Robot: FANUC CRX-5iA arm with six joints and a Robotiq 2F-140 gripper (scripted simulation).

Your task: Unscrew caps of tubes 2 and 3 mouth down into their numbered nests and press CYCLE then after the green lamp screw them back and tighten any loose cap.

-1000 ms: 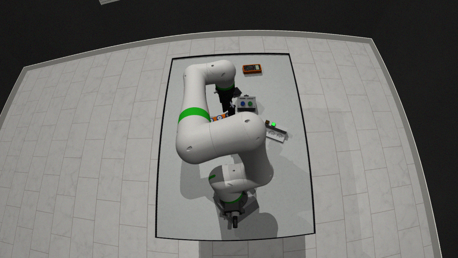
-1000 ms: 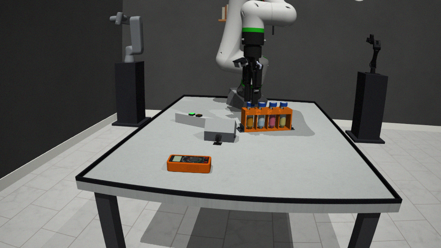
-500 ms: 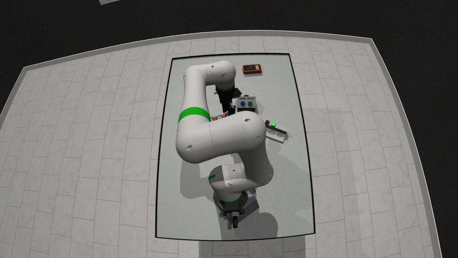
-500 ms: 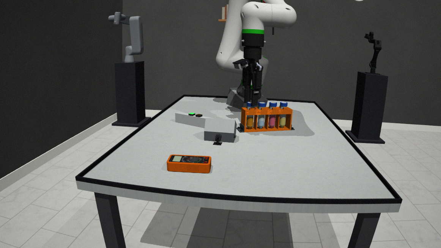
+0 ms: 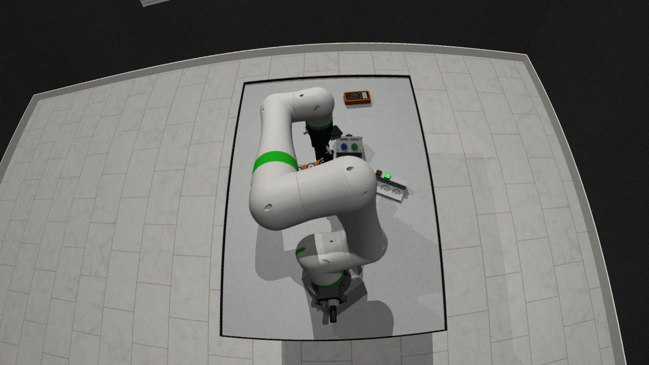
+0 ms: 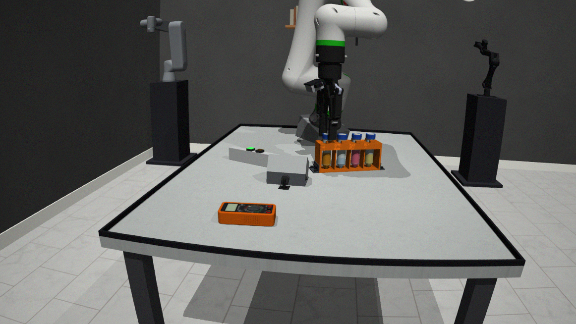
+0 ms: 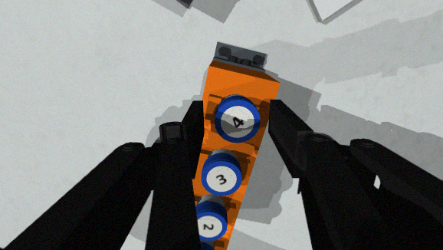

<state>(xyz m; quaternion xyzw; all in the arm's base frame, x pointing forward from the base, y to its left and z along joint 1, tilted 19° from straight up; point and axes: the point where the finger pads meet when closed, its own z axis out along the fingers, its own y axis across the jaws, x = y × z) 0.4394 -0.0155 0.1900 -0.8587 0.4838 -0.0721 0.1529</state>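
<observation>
Right now my hand is 2 cm above the cap 4. Also, from my hand: cap 3 (2 cm behind, 5 cm to the left, 3 cm below); cap 1 (5 cm behind, 15 cm to the left, 3 cm below); cap 2 (3 cm behind, 10 cm to the left, 3 cm below).
</observation>
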